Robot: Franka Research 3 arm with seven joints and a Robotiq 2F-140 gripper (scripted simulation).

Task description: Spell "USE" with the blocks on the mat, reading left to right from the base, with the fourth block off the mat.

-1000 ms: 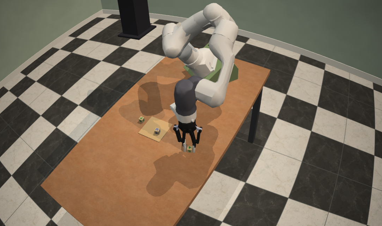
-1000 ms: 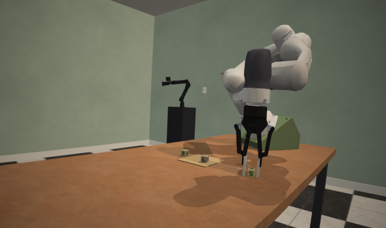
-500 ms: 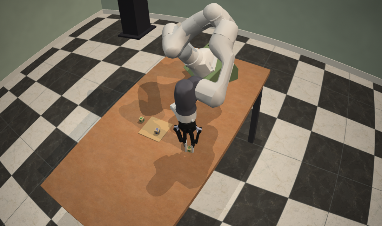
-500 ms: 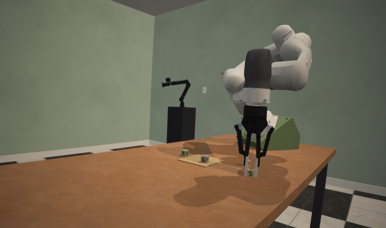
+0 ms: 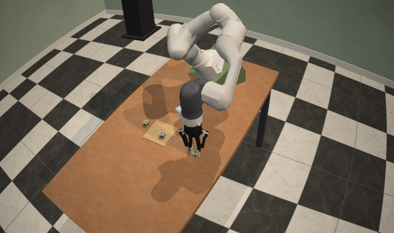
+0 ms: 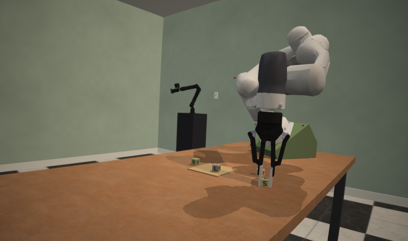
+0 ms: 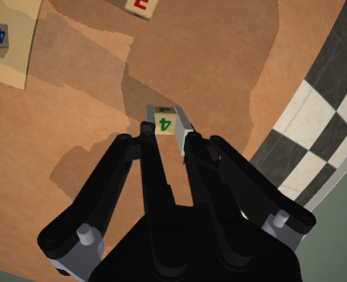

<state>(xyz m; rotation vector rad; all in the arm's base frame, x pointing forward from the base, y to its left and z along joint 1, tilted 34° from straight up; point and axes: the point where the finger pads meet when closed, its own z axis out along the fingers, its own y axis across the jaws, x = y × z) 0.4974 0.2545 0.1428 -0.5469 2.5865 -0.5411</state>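
Now: the E block 10 cm behind my hand, 7 cm to the right of it and 2 cm below it. The rest, counted from my hand: U block (3 cm behind, 21 cm to the right, 2 cm below); then mat (4 cm behind, 24 cm to the right, 3 cm below); then S block (2 cm below).
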